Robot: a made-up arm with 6 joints.
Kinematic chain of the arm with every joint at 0, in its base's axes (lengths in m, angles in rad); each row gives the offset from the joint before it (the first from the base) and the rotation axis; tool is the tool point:
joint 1: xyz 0 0 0.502 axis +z
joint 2: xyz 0 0 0 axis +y
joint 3: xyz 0 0 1.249 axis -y
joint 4: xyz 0 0 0 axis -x
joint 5: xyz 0.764 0 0 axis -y
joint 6: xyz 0 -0.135 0 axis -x
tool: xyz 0 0 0
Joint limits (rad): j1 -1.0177..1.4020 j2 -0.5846..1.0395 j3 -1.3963..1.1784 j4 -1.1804..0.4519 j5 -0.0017..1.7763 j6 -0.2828..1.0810
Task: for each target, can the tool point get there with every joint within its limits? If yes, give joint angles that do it. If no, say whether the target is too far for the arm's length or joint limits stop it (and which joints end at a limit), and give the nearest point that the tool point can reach.
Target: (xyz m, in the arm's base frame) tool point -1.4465 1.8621 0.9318
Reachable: no: too far | nearest point 0.3182 1.5614 0.9318 | short by 1.790 m
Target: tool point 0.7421 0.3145 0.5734
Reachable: yes | joints 0.5611 0.8516 -0.9622 0.3089 1.6039 0.5427
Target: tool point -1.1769 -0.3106 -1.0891
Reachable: no: joint limits stop it (at a limit: joint 1, joint 2) | nearest point 0.2337 -0.6355 0.4923 | short by 2.144 m
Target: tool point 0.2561 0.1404 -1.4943
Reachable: no: joint limits stop it (at a limit: joint 2, joint 4) | nearest point 0.7513 0.4119 0.3931 | short by 1.970 m
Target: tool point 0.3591 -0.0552 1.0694
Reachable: yes | joints 0.1287 -0.0061 -0.9778 -0.7279 0.6449 0.5056
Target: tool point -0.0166 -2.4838 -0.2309
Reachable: no: too far | nearest point 0.6922 -1.3781 0.5244 | short by 1.515 m
